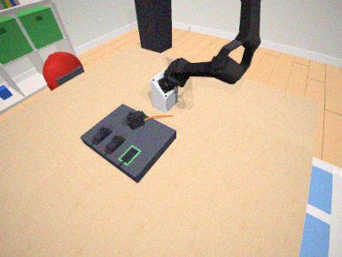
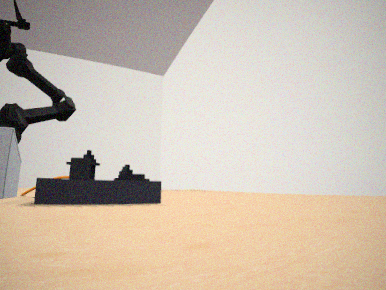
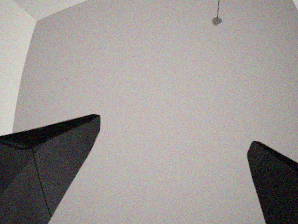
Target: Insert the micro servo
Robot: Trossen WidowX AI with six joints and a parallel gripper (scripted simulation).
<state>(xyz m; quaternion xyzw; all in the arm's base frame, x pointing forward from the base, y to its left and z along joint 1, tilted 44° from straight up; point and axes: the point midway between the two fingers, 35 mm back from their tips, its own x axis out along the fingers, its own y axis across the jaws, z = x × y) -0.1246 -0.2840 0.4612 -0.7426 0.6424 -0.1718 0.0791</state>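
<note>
The dark deck is 64 cm below my gripper tip, 40 cm ahead of it and 6 cm to the right of it.
</note>
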